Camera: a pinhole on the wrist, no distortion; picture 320 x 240 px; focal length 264.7 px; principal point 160.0 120.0 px. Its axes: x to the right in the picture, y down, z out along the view. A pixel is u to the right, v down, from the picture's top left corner.
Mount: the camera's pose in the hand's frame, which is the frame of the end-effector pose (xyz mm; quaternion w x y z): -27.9 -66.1 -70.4 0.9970 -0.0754 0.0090 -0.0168
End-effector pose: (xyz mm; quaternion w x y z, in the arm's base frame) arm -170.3 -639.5 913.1 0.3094 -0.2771 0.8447 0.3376
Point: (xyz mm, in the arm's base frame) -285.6 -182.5 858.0
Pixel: outside the picture
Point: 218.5 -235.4 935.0
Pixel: outside the picture
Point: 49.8 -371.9 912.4
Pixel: 13 138
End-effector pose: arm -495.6 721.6 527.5 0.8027 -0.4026 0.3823 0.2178
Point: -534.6 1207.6 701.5
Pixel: 97 219
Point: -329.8 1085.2 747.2
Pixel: 140 111
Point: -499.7 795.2 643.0
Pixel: 60 161
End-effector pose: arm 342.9 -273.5 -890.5 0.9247 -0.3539 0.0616 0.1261
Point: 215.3 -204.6 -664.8
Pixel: 33 82
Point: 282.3 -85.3 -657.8
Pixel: 125 128
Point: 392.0 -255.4 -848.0
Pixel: 306 170
